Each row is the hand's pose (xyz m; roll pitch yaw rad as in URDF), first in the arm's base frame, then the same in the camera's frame.
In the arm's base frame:
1: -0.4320 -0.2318 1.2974 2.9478 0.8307 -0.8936
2: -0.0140 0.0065 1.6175 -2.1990 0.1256 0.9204
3: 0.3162 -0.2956 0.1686 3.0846 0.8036 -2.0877
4: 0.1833 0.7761 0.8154 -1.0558 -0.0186 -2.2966
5: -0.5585 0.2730 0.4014 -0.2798 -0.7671 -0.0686
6: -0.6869 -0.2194 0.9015 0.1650 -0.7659 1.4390
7: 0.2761 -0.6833 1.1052 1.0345 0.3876 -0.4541
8: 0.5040 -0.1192 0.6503 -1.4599 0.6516 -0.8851
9: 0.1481 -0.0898 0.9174 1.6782 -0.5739 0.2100
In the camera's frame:
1: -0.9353 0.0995 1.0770 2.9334 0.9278 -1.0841
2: -0.4645 0.2339 1.3841 -2.1021 0.1100 0.7524
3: -0.2728 -0.0031 -0.1014 2.9464 0.8266 -2.3678
4: -0.1752 1.0193 0.6265 -1.1530 -0.0108 -2.4746
5: -1.0167 0.6896 0.2292 -0.1947 -0.6930 -0.3048
6: -1.2047 0.1885 0.7010 0.2772 -0.8237 1.1794
7: -0.3316 -0.4523 0.8062 1.0722 0.4789 -0.6177
8: -0.0305 0.0980 0.3777 -1.4705 0.7488 -1.0714
9: -0.3604 0.1677 0.6696 1.7737 -0.5204 -0.0191

